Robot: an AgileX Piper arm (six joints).
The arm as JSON. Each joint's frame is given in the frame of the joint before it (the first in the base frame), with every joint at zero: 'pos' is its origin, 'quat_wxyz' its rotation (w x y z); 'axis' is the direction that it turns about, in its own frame. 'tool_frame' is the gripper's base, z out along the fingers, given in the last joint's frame.
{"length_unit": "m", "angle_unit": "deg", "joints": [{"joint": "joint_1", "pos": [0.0, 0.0, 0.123], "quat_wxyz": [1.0, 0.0, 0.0, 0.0], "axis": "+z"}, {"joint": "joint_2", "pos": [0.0, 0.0, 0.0], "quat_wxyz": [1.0, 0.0, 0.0, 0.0], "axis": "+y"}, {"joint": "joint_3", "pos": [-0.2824, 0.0, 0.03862], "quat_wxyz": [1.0, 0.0, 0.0, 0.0], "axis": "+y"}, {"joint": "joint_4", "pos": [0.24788, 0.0, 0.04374], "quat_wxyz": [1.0, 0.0, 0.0, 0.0], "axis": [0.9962, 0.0, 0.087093]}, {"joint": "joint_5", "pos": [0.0, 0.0, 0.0], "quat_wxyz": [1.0, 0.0, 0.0, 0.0], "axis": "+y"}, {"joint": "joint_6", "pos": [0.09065, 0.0, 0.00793], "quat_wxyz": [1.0, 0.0, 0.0, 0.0], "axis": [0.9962, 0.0, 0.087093]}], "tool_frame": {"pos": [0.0, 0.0, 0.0], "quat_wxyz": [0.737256, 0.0, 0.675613, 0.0]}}
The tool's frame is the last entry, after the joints.
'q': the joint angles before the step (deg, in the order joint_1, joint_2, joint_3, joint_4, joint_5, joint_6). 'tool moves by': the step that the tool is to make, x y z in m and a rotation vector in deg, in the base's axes. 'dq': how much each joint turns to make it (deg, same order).
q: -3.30, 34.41, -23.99, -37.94, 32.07, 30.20
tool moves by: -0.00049, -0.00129, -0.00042, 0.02, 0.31, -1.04
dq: 0.00, 0.12, -0.01, -0.97, 0.81, 1.28
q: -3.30, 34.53, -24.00, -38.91, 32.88, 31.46
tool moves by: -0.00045, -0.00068, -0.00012, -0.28, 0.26, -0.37
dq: -0.01, 0.00, -0.01, -0.48, 0.44, 0.26
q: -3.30, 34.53, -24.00, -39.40, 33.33, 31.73
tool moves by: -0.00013, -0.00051, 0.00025, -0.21, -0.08, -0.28
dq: 0.00, -0.01, 0.00, -0.60, 0.13, 0.51
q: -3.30, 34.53, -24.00, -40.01, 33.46, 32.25
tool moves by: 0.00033, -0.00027, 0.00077, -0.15, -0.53, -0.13
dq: 0.01, 0.00, -0.01, -0.80, -0.31, 0.83
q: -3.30, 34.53, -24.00, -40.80, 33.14, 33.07
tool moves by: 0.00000, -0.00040, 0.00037, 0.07, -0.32, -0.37
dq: 0.00, 0.00, 0.00, -0.60, 0.00, 0.86
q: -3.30, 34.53, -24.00, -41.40, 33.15, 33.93
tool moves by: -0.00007, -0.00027, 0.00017, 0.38, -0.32, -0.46
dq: 0.00, -0.01, 0.00, -0.33, 0.06, 0.92
